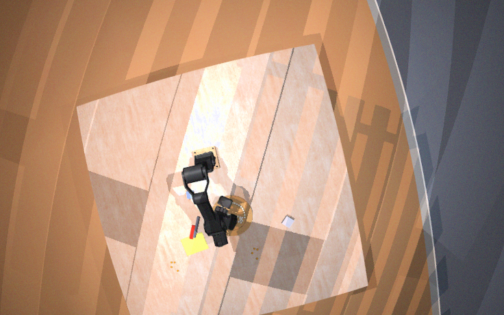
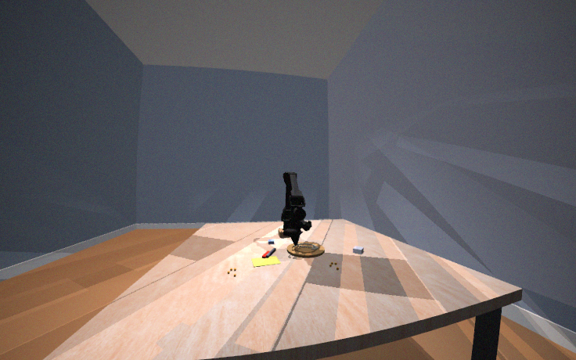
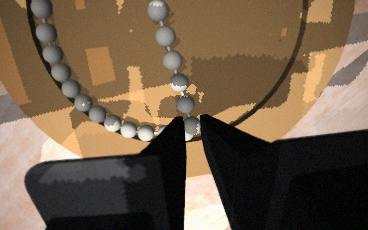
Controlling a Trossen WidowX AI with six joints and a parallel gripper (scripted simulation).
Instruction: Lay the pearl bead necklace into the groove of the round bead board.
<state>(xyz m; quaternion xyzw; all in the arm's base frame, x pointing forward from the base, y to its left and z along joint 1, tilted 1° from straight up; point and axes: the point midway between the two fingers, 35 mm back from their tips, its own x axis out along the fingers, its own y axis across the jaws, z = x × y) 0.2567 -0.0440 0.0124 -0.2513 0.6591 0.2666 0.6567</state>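
Right now my gripper tip is 40 mm to the right of the round bead board, 40 mm short of it and 10 mm above it. Round my gripper tip: blue block (140 mm behind, 100 mm to the right, 10 mm below); then yellow note (190 mm to the right, 100 mm ahead, 20 mm below); then red marker (160 mm to the right, 30 mm ahead, 20 mm below).
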